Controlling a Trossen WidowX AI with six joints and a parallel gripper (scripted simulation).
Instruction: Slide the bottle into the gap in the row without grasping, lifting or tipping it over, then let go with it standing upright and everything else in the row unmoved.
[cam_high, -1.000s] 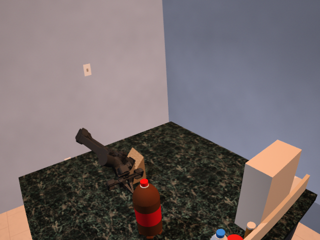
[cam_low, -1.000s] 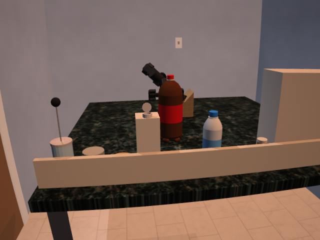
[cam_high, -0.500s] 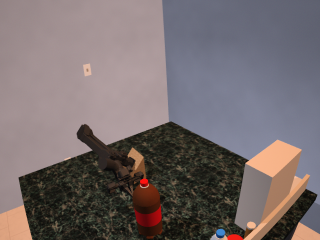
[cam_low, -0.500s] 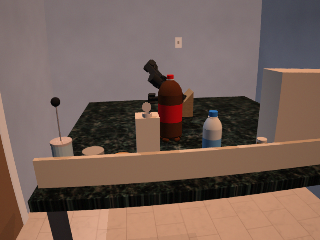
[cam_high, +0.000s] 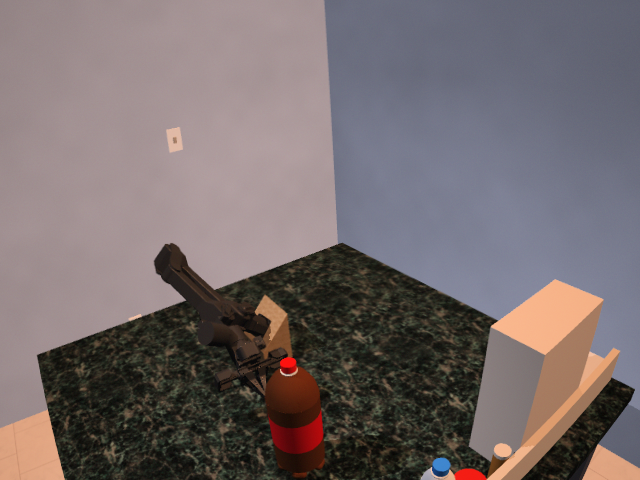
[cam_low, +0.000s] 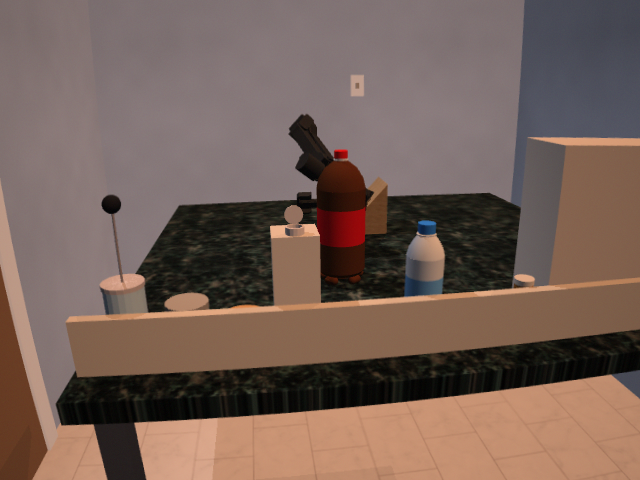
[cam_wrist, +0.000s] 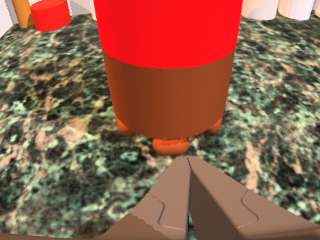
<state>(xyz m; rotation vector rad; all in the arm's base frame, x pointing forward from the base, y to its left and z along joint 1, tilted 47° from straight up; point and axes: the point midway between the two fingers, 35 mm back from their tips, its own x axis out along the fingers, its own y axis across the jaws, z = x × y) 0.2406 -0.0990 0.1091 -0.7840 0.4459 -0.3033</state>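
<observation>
Right now the cola bottle is 17 cm ahead of my hand, 2 cm to the right of it and 4 cm above it. Round my hand: water bottle 48 cm ahead, 7 cm to the left, 1 cm below; red lid 48 cm ahead, 18 cm to the left, 9 cm below; rail 53 cm ahead, 12 cm to the left, 6 cm below.
</observation>
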